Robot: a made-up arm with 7 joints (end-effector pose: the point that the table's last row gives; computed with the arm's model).
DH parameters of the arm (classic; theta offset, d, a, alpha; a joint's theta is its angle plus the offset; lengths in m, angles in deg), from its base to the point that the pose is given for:
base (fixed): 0 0.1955 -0.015 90
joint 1: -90 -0.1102 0.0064 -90
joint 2: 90 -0.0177 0.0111 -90
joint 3: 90 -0.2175 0.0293 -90
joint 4: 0 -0.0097 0.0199 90
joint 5: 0 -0.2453 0.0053 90
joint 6: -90 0.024 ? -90
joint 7: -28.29 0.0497 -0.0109 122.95
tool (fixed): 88.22 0.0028 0 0
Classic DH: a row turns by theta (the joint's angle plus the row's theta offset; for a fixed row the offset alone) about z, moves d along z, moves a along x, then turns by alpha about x.
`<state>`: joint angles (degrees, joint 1 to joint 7).
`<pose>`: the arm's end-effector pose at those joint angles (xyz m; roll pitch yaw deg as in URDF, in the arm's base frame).
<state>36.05 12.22 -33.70 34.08 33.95 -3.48 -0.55</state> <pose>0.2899 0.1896 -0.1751 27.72 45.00 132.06</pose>
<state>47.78 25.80 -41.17 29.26 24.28 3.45 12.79</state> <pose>0.3172 0.3190 -0.0937 17.29 26.08 117.80</pose>
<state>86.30 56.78 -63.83 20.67 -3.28 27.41 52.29</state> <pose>0.2119 0.5252 0.1957 26.39 -9.06 138.41</pose>
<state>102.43 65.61 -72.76 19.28 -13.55 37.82 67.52</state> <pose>0.1322 0.5449 0.2585 34.06 -8.38 154.38</pose>
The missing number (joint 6, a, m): 0.0272
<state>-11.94 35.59 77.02 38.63 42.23 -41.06 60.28</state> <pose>-0.0916 0.4857 -0.1289 -53.87 50.76 108.79</pose>
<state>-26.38 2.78 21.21 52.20 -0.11 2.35 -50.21</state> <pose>-0.1214 0.2135 -0.2441 -1.05 -7.72 -168.62</pose>
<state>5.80 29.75 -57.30 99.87 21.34 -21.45 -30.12</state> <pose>0.1453 0.0511 -0.0997 -14.84 64.46 79.27</pose>
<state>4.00 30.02 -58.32 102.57 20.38 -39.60 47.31</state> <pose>0.1499 0.0421 -0.0849 -39.07 40.41 -17.23</pose>
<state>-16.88 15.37 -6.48 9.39 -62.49 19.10 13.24</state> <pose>-0.1629 0.3125 -0.2100 101.39 -33.10 66.35</pose>
